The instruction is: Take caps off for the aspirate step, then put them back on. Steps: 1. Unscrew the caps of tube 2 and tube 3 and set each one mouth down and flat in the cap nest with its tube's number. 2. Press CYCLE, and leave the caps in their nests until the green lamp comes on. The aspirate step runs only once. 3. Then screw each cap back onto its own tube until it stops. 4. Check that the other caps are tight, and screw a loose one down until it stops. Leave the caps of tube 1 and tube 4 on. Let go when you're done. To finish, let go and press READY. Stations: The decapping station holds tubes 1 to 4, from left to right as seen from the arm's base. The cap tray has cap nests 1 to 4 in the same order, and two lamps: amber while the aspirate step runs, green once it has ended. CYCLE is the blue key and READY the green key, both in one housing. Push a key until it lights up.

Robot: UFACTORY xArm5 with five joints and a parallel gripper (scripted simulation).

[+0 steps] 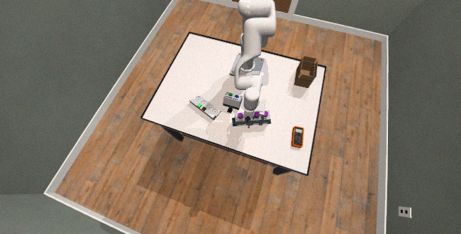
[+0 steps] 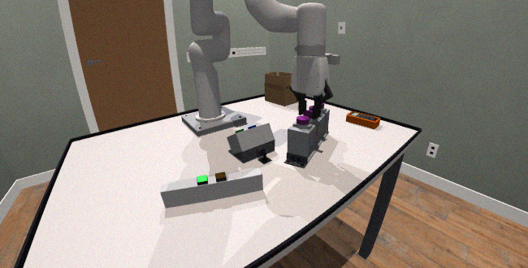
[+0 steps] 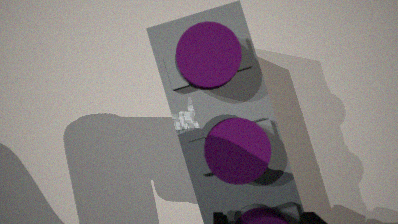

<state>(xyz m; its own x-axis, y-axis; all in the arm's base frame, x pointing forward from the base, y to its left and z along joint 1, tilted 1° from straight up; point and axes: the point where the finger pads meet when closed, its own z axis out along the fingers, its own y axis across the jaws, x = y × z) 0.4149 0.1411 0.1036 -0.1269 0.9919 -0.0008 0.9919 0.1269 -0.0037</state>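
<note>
The purple cap lies 20 mm behind my hand, 50 mm to the left of it and 20 mm below it. Also, from my hand: key housing 100 mm behind, 140 mm to the right, 80 mm below; blue key 120 mm behind, 120 mm to the right, 60 mm below; grey decapping station 10 mm behind, 20 mm to the left, 130 mm below.
</note>
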